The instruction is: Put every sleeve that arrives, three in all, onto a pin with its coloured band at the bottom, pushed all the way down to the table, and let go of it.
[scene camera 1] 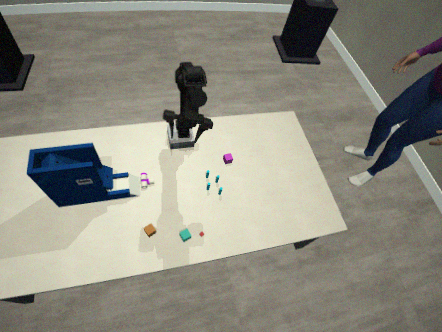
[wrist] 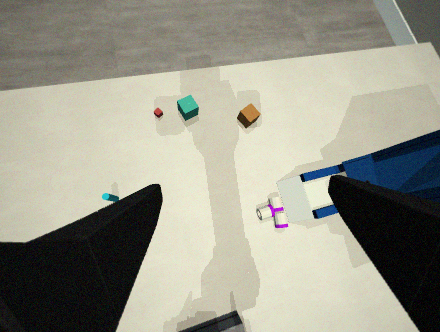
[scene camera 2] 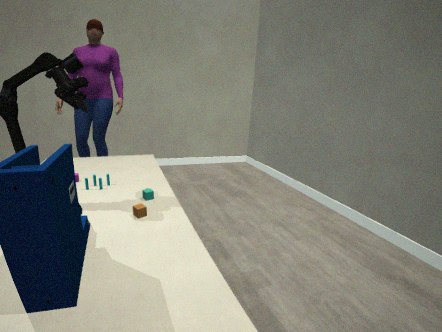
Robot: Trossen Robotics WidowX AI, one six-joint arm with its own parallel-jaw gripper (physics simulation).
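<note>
White sleeves with magenta bands [scene camera 1: 144,180] [wrist: 281,219], seemingly three, lie on their sides in a touching cluster at the pale lip of the blue chute. In the wrist view, one sleeve [wrist: 264,213] points its open end left, its band against the others. Several thin teal pins stand upright and bare right of centre, among them a near pin [scene camera 1: 220,191] and a back pin [scene camera 1: 207,174]; one pin [wrist: 110,197] shows beside the left finger. My gripper [scene camera 1: 184,140] [scene camera 2: 85,110] [wrist: 244,187] is open and empty, high above the table.
The tall blue feeder [scene camera 1: 70,182] [scene camera 2: 45,240] [wrist: 359,170] stands left of the sleeves. A magenta cube [scene camera 1: 228,158] is behind the pins. An orange cube [scene camera 1: 150,230] [scene camera 2: 140,211] [wrist: 249,115], a teal cube [scene camera 1: 185,235] [scene camera 2: 148,194] [wrist: 188,107] and a small red cube [scene camera 1: 201,234] [wrist: 158,112] lie near the front edge.
</note>
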